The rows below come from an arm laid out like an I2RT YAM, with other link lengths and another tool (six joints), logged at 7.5 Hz.
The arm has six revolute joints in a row. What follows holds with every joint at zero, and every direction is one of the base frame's.
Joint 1 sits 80.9 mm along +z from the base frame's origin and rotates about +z.
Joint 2 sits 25.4 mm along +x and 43.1 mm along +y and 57.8 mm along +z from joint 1 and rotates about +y.
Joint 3 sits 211.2 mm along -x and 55.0 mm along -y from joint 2 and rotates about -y.
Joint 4 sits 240.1 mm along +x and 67.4 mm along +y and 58.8 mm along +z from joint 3 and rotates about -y.
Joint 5 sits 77.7 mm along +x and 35.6 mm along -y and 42.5 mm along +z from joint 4 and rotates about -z.
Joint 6 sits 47.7 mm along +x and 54.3 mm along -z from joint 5 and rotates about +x.
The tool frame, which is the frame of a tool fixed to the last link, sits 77.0 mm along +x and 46.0 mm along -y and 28.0 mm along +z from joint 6; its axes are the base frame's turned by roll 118.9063, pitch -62.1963 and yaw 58.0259 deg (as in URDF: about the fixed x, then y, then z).
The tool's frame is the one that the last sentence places.
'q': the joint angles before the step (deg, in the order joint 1, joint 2, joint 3, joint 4, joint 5, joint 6). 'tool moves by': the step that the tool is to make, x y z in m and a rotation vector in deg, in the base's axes. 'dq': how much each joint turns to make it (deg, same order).
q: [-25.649 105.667 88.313 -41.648 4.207 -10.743]
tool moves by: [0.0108 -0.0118 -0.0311 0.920 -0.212 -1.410]
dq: [-0.773 5.463 -0.012 5.191 -0.463 1.021]
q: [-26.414 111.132 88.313 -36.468 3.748 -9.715]
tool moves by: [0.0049 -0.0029 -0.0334 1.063 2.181 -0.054]
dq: [-0.045 4.994 0.022 2.546 0.021 -0.002]
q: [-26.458 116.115 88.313 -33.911 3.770 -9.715]
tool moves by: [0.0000 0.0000 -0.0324 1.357 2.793 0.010]
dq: [0.005 4.472 -0.020 1.388 0.024 -0.018]
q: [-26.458 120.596 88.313 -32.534 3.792 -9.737]
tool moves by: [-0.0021 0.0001 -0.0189 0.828 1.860 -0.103]
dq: [-0.081 2.549 -0.003 0.518 0.090 -0.016]
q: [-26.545 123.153 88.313 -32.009 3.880 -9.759]
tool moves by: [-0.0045 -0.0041 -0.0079 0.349 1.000 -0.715]
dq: [-0.653 1.004 -0.035 -0.011 0.154 0.003]
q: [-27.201 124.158 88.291 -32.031 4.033 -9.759]
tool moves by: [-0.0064 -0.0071 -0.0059 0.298 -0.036 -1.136]
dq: [-1.203 0.213 -1.053 1.156 -0.285 0.044]
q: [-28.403 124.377 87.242 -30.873 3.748 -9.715]
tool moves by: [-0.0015 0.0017 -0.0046 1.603 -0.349 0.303]
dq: [-0.354 0.009 -0.629 0.179 -1.706 -0.027]
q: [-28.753 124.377 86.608 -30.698 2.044 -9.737]
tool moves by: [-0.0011 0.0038 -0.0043 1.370 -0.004 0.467]
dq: [0.002 -0.015 -0.607 -0.063 -1.290 0.002]
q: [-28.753 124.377 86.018 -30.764 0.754 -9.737]
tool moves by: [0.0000 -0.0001 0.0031 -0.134 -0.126 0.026]
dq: [-0.003 -0.446 0.025 -0.295 0.043 -0.047]
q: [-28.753 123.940 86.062 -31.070 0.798 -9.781]
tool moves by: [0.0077 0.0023 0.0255 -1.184 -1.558 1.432]
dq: [0.627 -2.577 1.637 -2.268 -0.025 -0.859]
